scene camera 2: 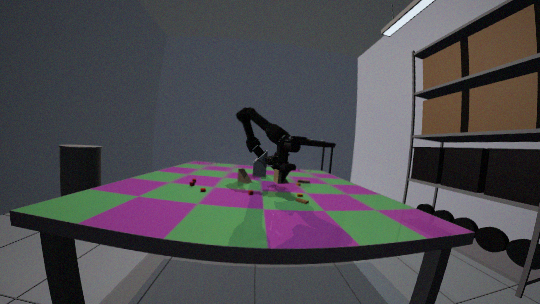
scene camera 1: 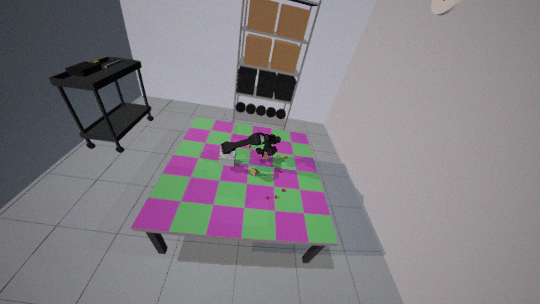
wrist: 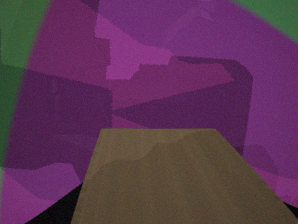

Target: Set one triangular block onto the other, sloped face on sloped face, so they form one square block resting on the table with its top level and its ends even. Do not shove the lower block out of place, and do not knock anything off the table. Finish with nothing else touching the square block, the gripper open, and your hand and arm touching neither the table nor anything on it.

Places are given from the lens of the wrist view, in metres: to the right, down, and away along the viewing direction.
triangular block [wrist: 131, 168]: -0.01, 0.02, 0.07
